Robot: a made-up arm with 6 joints.
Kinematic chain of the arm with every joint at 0, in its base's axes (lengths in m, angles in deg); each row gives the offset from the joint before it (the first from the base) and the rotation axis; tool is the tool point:
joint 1: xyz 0 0 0.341 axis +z
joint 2: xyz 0.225 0 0 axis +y
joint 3: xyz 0 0 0.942 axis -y
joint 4: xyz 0 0 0.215 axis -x
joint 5: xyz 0.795 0 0 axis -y
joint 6: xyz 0.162 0 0 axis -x
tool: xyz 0 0 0
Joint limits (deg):
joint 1: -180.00..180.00
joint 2: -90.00..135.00
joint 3: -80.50..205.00
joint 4: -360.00..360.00
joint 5: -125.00..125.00
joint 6: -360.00..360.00
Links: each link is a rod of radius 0.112 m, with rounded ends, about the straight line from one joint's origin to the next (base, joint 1, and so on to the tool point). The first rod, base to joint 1, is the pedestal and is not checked.
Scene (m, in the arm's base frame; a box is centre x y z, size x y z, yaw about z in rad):
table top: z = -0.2
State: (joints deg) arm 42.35 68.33 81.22 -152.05 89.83 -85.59
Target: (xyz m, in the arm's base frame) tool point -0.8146 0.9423 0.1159
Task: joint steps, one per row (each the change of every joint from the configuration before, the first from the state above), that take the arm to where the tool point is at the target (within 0.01 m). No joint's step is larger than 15 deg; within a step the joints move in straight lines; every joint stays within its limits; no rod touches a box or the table.
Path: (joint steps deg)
1: 12.85 -1.60 -14.45 -2.34 1.32 0.00
2: 12.86 -1.61 -14.46 -2.33 1.33 0.00
3: 12.85 -1.60 -14.45 -2.34 1.32 0.00
4: 12.85 -1.61 -14.45 -2.33 1.33 0.00
5: 12.86 -1.60 -14.45 -2.34 1.32 0.00
6: 12.85 -1.60 -14.46 -2.33 1.33 0.00
7: 12.85 -1.61 -14.45 -2.34 1.32 0.00

